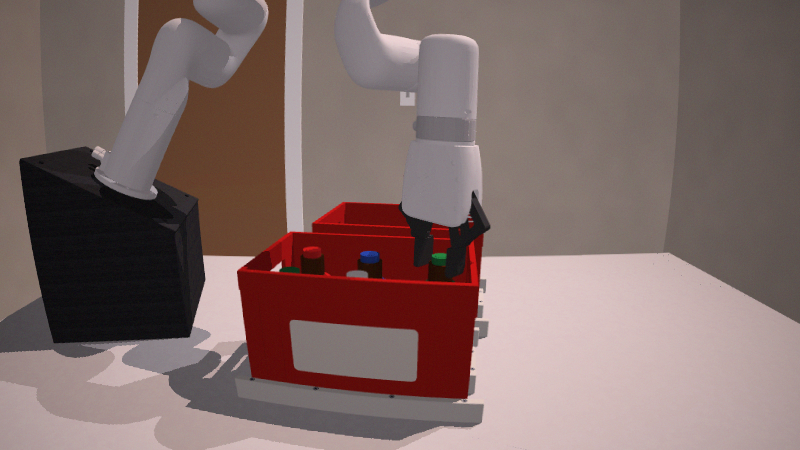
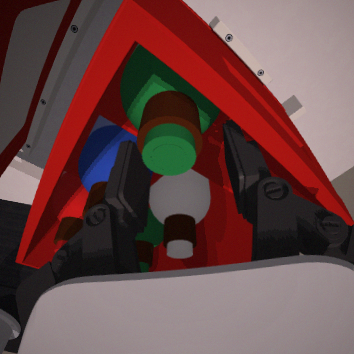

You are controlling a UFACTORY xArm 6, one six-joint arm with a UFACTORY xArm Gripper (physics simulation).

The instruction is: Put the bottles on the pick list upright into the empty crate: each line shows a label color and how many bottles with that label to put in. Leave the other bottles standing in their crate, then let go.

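Where they show: gripper, between the fingertips: (image 1: 438,270) (image 2: 181,149); arm's base, origin of its link: (image 1: 125,184).
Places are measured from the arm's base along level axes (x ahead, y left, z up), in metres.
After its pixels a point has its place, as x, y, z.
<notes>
My gripper (image 1: 438,265) @[0.540, -0.160, -0.098] (image 2: 181,149) @[0.540, -0.160, -0.098] is partly open and empty, pointing down inside the near red crate (image 1: 268,335) @[0.327, -0.253, -0.150] (image 2: 200,75) @[0.588, -0.137, -0.069]. A green-capped bottle (image 1: 440,259) @[0.542, -0.162, -0.082] (image 2: 169,155) @[0.546, -0.149, -0.081] stands upright by the crate's corner, its cap close to the fingertips and not gripped. A white-capped bottle (image 1: 356,274) @[0.434, -0.222, -0.081] (image 2: 180,197) @[0.461, -0.205, -0.128], a blue-labelled bottle (image 1: 369,257) @[0.449, -0.150, -0.083] (image 2: 105,155) @[0.478, -0.124, -0.132], a red-capped bottle (image 1: 312,252) @[0.369, -0.130, -0.082] (image 2: 67,227) @[0.383, -0.112, -0.103] and another green-capped bottle (image 1: 289,270) @[0.351, -0.210, -0.081] (image 2: 145,250) @[0.367, -0.208, -0.104] stand in the same crate, their lower parts hidden. No bottle shows in the visible part of the far red crate (image 1: 372,214) @[0.450, 0.151, -0.090]. The pick list does not show.
A pale rail (image 1: 358,400) @[0.435, -0.284, -0.221] runs along the near crate's base. More light blocks (image 1: 481,328) @[0.627, -0.080, -0.228] stand at its right side. The black robot base (image 1: 117,251) @[0.045, -0.121, -0.088] is at the left. The crate walls rise close around the fingers. The pale table (image 1: 587,347) @[0.795, -0.143, -0.244] extends to the right.
</notes>
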